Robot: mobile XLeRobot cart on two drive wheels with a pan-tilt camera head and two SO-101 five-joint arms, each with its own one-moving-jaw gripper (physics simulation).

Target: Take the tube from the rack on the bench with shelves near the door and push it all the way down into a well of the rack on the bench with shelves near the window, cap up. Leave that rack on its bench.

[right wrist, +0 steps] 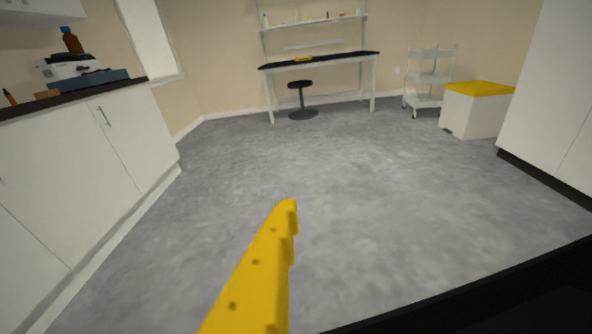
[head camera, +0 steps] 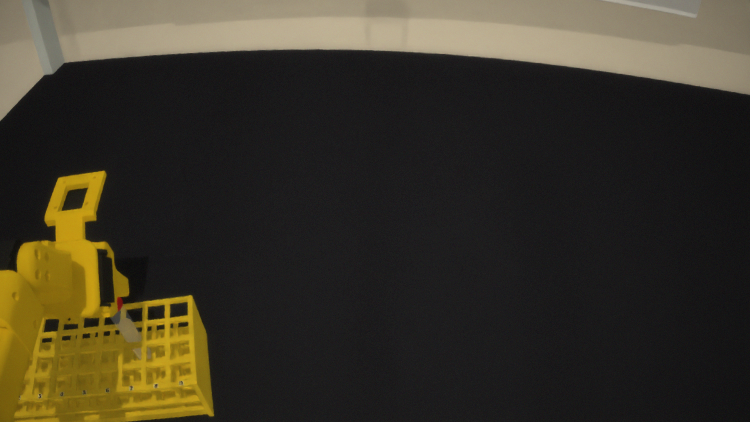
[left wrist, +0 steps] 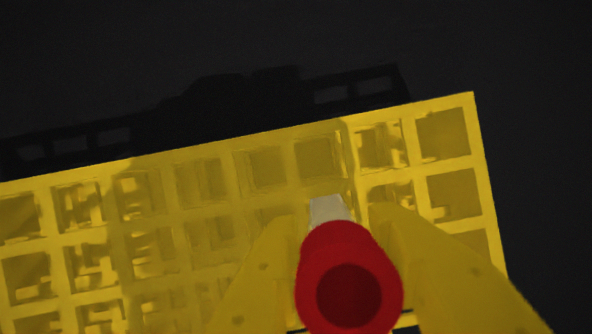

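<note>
The tube has a pale, clear body and a red cap. It slants, cap uppermost, at the near yellow rack on a black bench top. Whether its lower end is inside a well or above the grid cannot be told. My left gripper is shut on the tube, with one jaw on each side just below the cap. My right gripper is fully open; one notched jaw shows, over the floor. Another small yellow rack stands on a distant bench.
The black bench top reaches back to a beige wall. In the right wrist view, the distant bench with shelves has a stool under it. A cart, a yellow-lidded bin and white cabinets stand around the floor.
</note>
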